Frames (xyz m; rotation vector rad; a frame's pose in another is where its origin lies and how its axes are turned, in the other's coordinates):
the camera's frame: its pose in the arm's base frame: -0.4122 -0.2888 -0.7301 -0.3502 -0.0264 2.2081
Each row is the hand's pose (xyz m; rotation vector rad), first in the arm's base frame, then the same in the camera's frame.
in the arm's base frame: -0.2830 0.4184 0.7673 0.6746 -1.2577 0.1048
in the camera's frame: 0.1164 -0.7491 1.4780 -0.7040 -1.3712 -1.9139
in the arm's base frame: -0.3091 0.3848 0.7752 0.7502 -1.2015 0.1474
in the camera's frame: 0.1034 -0.7093 1.4888 -0.6003 -1.4213 -1.8765
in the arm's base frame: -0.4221 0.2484 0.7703 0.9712 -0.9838 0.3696
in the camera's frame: 0.0634 -0.5369 1.4992 -0.2443 -1.5234 -1.6631
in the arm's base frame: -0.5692 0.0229 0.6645 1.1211 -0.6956 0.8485
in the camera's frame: -0.0021 -0.2689 1.4122 0.1086 -1.4757 -1.1936
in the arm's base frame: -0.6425 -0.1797 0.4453 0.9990 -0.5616 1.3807
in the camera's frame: -0.0650 -0.0561 1.1996 0.1474 -1.2498 -0.7214
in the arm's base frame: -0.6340 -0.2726 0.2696 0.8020 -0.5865 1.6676
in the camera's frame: -0.1001 0.0196 1.0190 0.0315 -1.0724 -0.4880
